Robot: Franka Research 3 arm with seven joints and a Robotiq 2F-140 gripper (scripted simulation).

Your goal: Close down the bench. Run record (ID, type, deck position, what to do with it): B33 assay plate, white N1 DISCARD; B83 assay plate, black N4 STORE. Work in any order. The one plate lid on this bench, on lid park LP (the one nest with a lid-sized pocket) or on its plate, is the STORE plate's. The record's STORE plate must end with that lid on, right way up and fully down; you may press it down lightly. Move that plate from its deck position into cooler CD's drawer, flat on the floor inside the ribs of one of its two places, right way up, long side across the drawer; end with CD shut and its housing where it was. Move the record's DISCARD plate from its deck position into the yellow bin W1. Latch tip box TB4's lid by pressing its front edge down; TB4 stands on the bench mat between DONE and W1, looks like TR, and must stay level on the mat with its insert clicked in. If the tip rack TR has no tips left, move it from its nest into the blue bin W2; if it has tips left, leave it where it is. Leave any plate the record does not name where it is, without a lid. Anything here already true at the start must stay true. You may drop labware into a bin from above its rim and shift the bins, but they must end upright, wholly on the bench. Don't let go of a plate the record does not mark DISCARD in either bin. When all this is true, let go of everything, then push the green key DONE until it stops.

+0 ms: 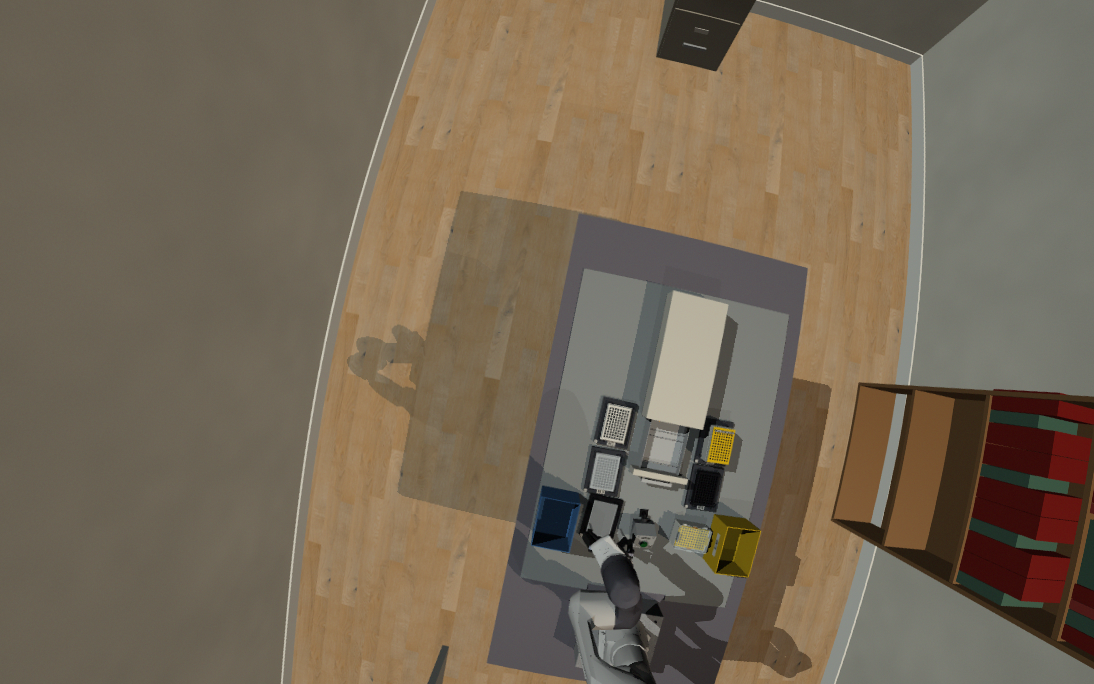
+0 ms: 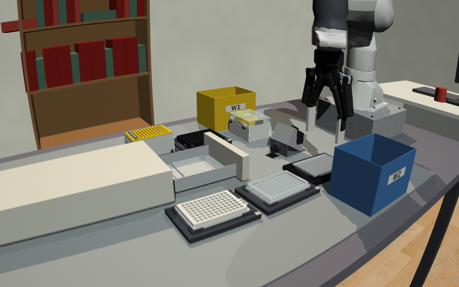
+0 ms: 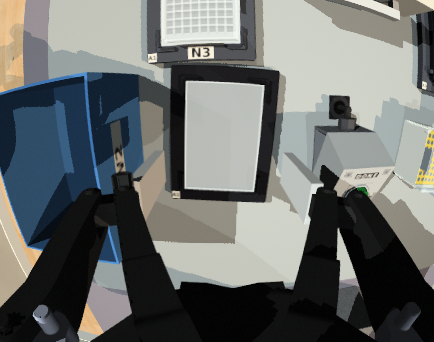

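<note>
Right now the clear plate lid is 100 mm below my hand. Round my hand: blue bin W2 (170 mm to the left, 80 mm below, 10 mm behind); then clear plate (170 mm ahead, 100 mm below, 30 mm to the left); then black lid park (110 mm below).
</note>
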